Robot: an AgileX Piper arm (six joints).
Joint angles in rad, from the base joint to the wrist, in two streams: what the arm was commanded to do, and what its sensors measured. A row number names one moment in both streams.
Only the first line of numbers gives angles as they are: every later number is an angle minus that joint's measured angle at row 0.
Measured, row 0:
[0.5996, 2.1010, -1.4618, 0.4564, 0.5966, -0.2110]
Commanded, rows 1 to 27:
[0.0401, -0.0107, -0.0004, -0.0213, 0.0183, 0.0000]
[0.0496, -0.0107, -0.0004, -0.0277, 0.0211, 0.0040]
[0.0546, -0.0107, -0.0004, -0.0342, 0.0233, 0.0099]
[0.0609, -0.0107, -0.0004, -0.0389, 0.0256, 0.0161]
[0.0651, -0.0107, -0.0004, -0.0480, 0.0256, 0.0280]
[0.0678, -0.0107, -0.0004, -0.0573, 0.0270, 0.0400]
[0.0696, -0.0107, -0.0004, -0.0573, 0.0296, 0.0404]
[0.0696, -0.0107, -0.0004, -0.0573, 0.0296, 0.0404]
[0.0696, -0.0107, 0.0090, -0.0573, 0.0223, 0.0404]
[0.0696, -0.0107, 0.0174, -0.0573, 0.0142, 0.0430]
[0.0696, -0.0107, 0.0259, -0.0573, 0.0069, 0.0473]
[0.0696, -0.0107, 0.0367, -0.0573, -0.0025, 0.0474]
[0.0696, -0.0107, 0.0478, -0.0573, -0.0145, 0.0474]
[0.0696, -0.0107, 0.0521, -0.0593, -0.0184, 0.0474]
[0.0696, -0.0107, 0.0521, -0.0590, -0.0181, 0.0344]
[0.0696, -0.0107, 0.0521, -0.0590, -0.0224, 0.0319]
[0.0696, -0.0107, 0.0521, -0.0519, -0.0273, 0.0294]
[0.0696, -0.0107, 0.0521, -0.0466, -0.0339, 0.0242]
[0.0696, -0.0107, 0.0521, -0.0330, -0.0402, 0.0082]
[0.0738, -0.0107, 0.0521, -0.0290, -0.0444, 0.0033]
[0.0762, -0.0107, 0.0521, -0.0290, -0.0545, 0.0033]
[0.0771, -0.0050, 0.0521, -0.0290, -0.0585, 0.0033]
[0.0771, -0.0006, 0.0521, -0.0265, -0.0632, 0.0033]
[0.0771, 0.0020, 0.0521, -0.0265, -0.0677, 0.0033]
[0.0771, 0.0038, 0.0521, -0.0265, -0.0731, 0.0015]
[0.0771, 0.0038, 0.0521, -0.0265, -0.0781, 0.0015]
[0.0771, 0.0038, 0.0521, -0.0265, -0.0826, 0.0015]
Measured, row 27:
[0.0740, 0.0021, 0.0472, -0.0355, -0.0561, 0.0127]
